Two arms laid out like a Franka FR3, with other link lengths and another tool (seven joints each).
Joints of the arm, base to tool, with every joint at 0 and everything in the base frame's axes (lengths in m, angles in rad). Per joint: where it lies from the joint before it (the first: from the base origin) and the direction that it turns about. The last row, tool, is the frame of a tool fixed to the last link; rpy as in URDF.
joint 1: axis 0 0 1 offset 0 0 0.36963
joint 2: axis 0 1 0 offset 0 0 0
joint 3: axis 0 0 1 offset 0 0 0.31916
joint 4: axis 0 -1 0 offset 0.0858 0 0
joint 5: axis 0 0 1 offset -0.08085 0 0.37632
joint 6: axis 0 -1 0 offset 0 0 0
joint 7: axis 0 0 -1 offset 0.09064 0 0
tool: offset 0.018 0.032 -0.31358 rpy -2.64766 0 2.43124
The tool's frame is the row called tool.
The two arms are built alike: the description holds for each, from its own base.
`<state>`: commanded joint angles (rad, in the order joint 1, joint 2, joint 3, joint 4, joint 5, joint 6, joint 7); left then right.
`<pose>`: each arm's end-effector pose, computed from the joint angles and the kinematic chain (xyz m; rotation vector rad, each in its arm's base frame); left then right.
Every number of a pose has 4 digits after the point. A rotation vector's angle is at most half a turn.
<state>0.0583 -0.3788 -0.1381 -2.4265 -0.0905 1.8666 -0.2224 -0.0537 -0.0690 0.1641 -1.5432 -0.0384 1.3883 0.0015</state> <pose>0.3750 -0.0105 0.2679 -0.6528 -2.6622 0.7756 0.5066 0.0768 0.4873 -0.8339 -2.6996 0.8021</pose>
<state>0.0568 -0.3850 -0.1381 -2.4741 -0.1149 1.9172 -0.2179 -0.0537 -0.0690 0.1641 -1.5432 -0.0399 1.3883 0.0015</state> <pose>0.3711 -0.0154 0.2523 -0.6494 -2.6709 0.8043 0.5066 0.0763 0.4873 -0.8345 -2.6994 0.8042</pose>
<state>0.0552 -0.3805 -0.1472 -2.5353 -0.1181 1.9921 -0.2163 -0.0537 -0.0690 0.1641 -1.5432 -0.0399 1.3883 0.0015</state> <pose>0.3669 -0.0162 0.2291 -0.6579 -2.6782 0.7973 0.5066 0.0763 0.4873 -0.8345 -2.6994 0.8042</pose>
